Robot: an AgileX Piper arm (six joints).
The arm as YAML. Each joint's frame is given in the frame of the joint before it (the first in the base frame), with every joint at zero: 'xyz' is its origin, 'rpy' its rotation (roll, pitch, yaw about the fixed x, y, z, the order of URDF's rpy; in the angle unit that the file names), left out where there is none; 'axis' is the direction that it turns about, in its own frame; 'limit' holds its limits. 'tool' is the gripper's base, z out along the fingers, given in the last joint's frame.
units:
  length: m
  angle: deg
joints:
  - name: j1
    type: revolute
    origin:
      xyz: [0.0, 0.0, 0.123]
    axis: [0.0, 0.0, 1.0]
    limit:
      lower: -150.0
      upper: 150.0
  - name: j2
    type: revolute
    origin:
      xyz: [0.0, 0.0, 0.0]
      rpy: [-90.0, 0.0, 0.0]
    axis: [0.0, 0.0, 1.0]
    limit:
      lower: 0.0
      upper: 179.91
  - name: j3
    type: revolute
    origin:
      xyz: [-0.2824, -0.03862, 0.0]
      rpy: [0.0, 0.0, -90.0]
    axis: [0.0, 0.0, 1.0]
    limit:
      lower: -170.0
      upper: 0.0
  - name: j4
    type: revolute
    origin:
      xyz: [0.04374, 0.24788, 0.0]
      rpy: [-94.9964, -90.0, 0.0]
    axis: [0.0, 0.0, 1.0]
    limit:
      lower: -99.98
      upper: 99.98
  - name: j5
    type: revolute
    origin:
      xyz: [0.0, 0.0, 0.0]
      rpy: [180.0, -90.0, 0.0]
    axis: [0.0, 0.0, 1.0]
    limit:
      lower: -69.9
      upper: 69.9
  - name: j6
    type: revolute
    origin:
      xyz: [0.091, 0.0, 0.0]
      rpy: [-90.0, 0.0, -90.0]
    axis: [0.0, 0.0, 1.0]
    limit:
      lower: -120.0
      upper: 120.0
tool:
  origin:
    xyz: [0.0, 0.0, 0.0]
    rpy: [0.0, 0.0, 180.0]
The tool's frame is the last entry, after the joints.
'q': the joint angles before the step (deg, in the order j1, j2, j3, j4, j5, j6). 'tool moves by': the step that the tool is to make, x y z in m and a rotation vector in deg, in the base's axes. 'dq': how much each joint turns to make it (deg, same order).
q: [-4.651, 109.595, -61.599, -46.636, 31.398, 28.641]
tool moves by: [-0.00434, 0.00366, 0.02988, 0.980, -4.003, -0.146]
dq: [0.299, -4.958, -0.001, 3.048, 0.382, -2.087]
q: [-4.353, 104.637, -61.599, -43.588, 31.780, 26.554]
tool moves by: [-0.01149, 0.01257, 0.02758, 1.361, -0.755, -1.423]
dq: [2.011, -5.060, -0.058, 5.230, 4.654, -2.525]
